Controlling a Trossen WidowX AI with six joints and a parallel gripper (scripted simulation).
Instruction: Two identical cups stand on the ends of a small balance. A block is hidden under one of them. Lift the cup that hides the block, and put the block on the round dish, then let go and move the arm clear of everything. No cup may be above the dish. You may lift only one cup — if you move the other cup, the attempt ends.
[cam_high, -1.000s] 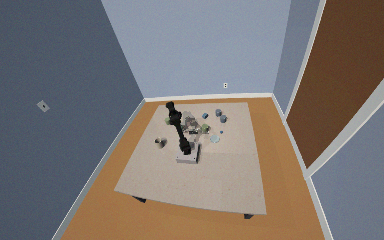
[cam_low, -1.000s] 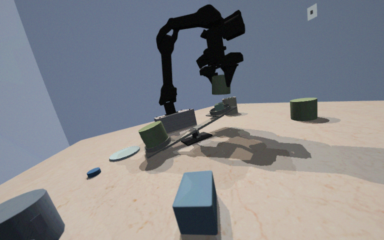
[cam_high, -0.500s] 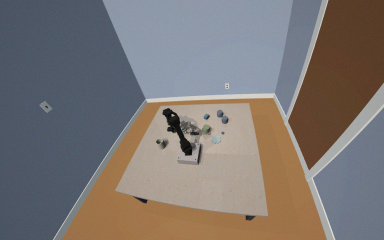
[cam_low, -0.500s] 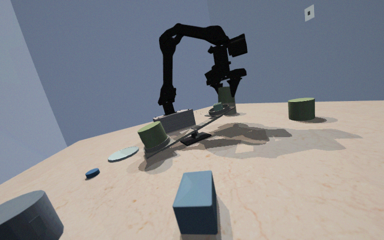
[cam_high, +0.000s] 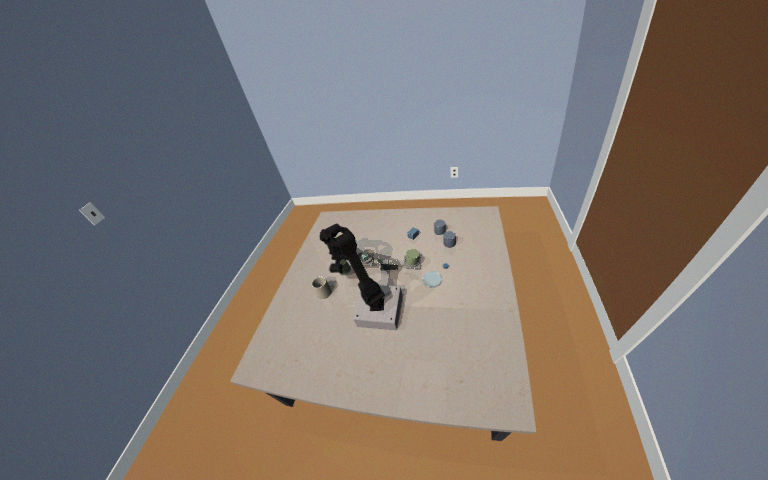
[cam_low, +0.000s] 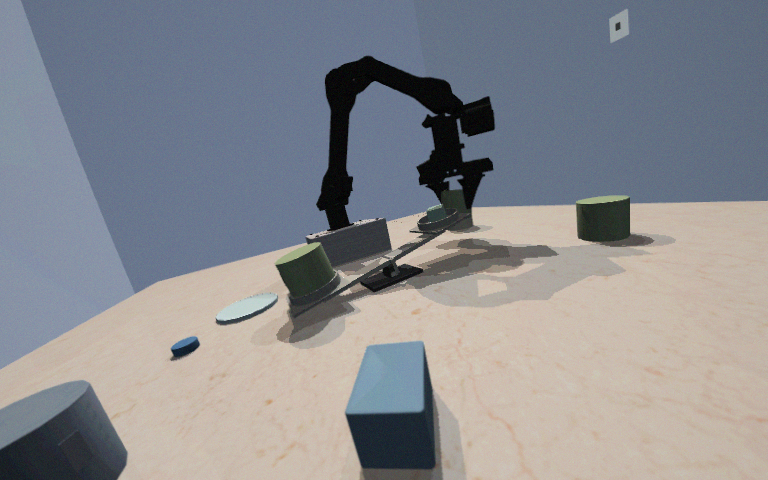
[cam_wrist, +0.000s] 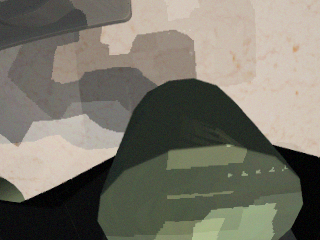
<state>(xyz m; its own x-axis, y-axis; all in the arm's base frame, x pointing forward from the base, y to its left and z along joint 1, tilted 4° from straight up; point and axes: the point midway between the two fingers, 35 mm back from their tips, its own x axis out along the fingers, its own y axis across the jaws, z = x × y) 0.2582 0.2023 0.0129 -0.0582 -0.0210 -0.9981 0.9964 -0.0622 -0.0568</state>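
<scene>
The pale green block is 6 cm ahead of my gripper tip, 12 cm to the right of it and 1 cm above it. From my gripper tip the other things lie so: balance: 5 cm ahead, 25 cm to the right, 4 cm below; beige cup: 10 cm behind, 11 cm to the left, 3 cm below; pale blue round dish: 8 cm behind, 47 cm to the right, 7 cm below.
</scene>
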